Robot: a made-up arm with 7 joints. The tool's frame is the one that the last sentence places.
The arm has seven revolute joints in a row. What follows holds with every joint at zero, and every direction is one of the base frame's. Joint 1 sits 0.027 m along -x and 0.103 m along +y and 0.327 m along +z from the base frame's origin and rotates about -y. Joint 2 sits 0.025 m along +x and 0.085 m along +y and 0.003 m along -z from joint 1 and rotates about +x. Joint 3 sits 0.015 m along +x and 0.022 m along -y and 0.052 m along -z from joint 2 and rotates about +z. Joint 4 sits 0.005 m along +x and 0.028 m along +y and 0.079 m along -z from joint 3 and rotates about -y. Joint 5 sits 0.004 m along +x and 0.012 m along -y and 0.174 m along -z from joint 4 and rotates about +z. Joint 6 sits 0.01 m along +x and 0.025 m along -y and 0.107 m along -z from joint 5 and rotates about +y. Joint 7 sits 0.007 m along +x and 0.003 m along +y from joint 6 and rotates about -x. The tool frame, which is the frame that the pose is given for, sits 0.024 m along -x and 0.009 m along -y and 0.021 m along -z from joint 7; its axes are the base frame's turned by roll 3.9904, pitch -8.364 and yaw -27.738 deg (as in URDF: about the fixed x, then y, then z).
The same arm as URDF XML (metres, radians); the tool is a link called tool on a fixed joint. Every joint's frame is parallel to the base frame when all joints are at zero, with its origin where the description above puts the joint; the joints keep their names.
<robot name="arm">
<joint name="tool_fixed" type="fixed"><parent link="link7"/><child link="tool"/><origin xyz="-0.0240 -0.0090 -0.0210" rpy="0.0696 -0.1460 -0.4841"/></joint>
<joint name="joint 7" type="continuous"><parent link="link6"/><child link="link7"/><origin xyz="0.0070 0.0030 0.0000"/><axis xyz="-1 0 0"/></joint>
<joint name="joint 6" type="continuous"><parent link="link5"/><child link="link6"/><origin xyz="0.0100 -0.0250 -0.1070"/><axis xyz="0 1 0"/></joint>
<joint name="joint 5" type="continuous"><parent link="link4"/><child link="link5"/><origin xyz="0.0040 -0.0120 -0.1740"/><axis xyz="0 0 1"/></joint>
<joint name="joint 4" type="continuous"><parent link="link3"/><child link="link4"/><origin xyz="0.0050 0.0280 -0.0790"/><axis xyz="0 -1 0"/></joint>
<joint name="joint 3" type="continuous"><parent link="link2"/><child link="link3"/><origin xyz="0.0150 -0.0220 -0.0520"/><axis xyz="0 0 1"/></joint>
<joint name="joint 2" type="continuous"><parent link="link1"/><child link="link2"/><origin xyz="0.0250 0.0850 -0.0030"/><axis xyz="1 0 0"/></joint>
<joint name="joint 1" type="continuous"><parent link="base_link"/><child link="link1"/><origin xyz="-0.0270 0.1030 0.3270"/><axis xyz="0 -1 0"/></joint>
<link name="base_link"/>
<link name="link1"/>
<link name="link2"/>
<link name="link3"/>
<link name="link4"/>
<link name="link5"/>
<link name="link6"/>
<link name="link7"/>
<link name="tool"/>
</robot>

